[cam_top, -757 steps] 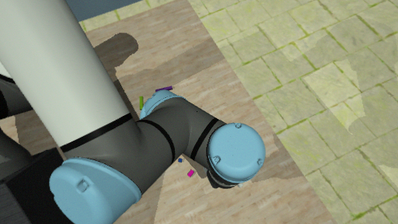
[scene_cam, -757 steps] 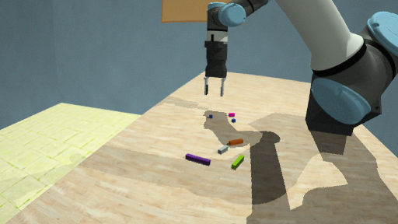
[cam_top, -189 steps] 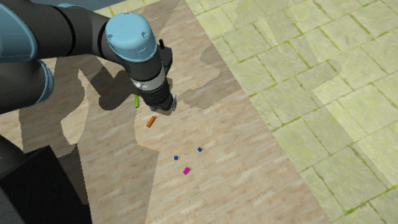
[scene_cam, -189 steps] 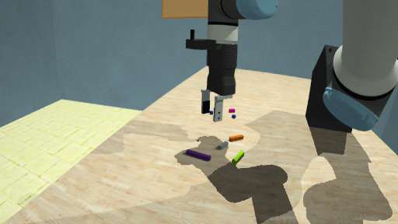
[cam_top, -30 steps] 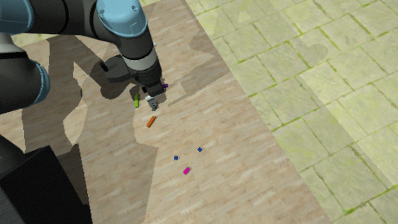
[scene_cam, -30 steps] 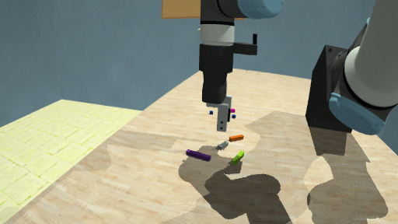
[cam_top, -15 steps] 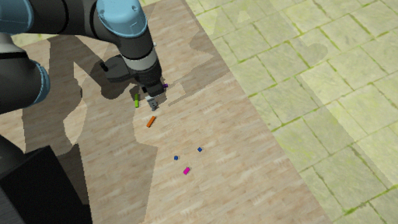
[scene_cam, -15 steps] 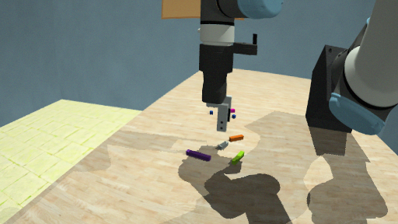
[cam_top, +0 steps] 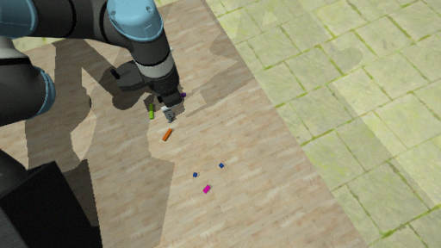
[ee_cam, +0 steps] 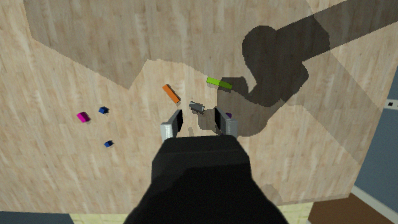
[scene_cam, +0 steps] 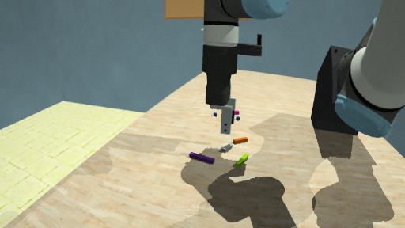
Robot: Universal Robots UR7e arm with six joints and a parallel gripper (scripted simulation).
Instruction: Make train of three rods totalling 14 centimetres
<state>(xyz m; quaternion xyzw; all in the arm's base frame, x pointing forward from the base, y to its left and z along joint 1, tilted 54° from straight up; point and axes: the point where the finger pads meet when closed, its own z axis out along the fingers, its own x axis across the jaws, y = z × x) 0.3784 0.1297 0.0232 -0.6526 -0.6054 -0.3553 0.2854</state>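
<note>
My gripper is now 7 cm above the grey rod. Also, from my hand: orange rod 7 cm below, 5 cm to the right, 3 cm behind; lime rod 7 cm below, 5 cm behind, 4 cm to the left; purple rod 7 cm below, 6 cm to the left, 5 cm ahead.
</note>
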